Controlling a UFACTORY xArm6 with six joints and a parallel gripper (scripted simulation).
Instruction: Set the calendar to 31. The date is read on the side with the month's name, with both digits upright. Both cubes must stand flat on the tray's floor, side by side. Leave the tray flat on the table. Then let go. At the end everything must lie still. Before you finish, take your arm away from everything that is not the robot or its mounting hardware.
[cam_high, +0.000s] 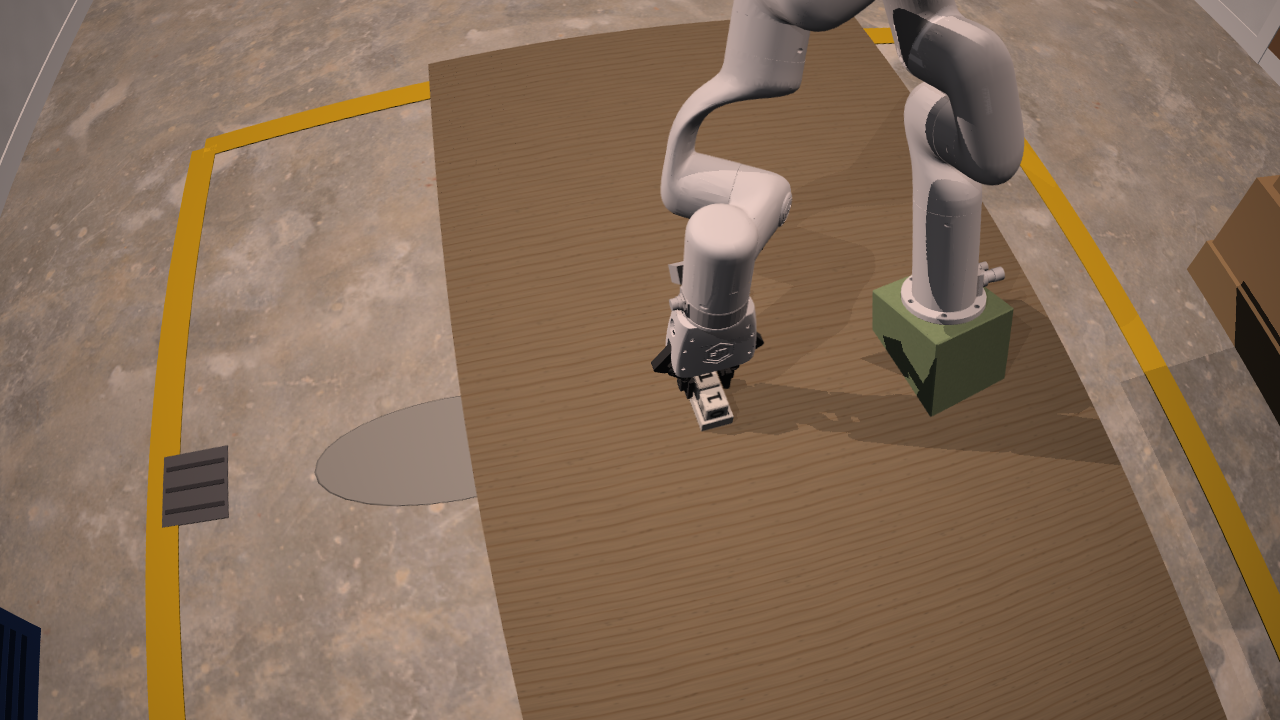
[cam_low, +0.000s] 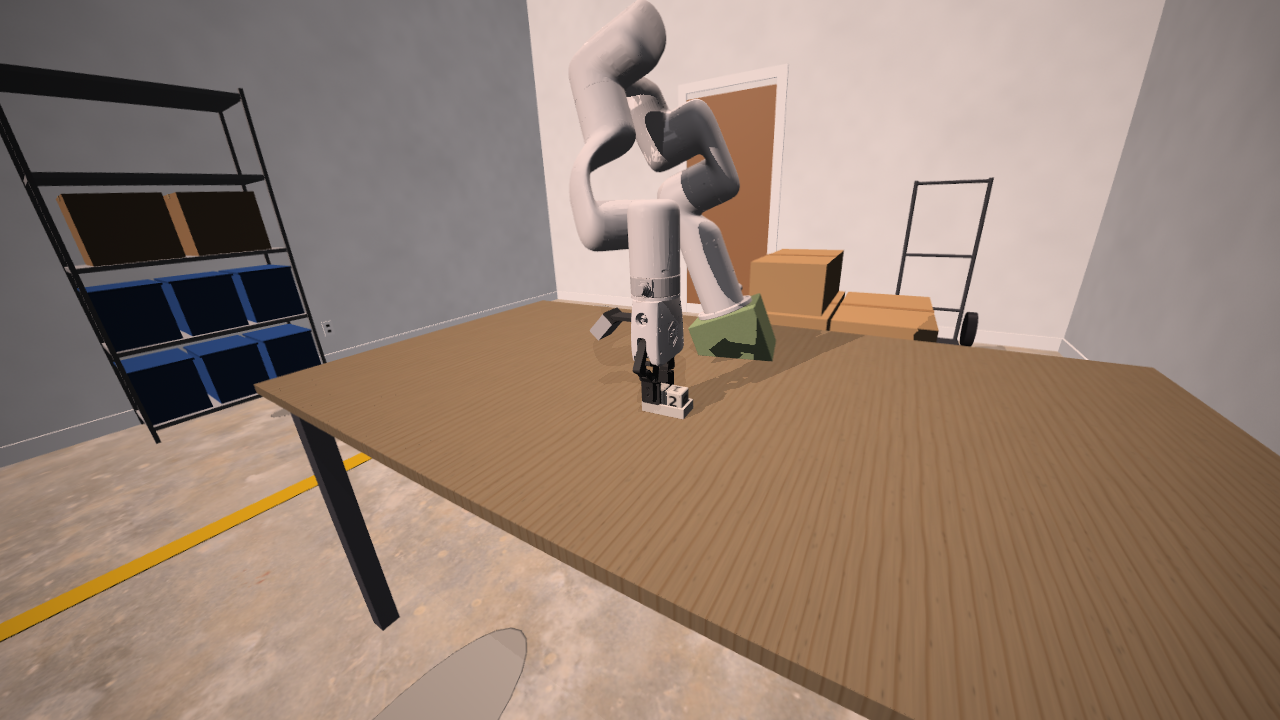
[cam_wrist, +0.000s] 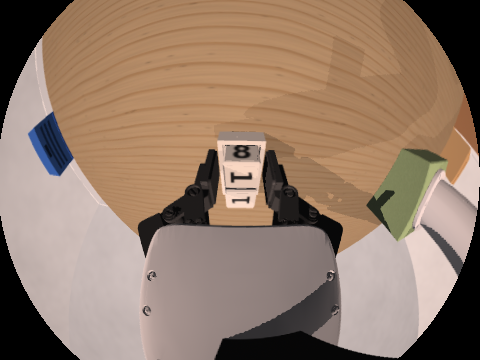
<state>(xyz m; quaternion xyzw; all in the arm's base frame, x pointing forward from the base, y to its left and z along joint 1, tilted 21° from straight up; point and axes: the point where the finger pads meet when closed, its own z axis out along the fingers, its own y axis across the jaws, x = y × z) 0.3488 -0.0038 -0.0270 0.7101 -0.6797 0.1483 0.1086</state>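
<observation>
The tray lies 20 mm to the left of my hand and 30 mm below it. Also, from my hand: cube (30 mm to the left, 10 mm below).
</observation>
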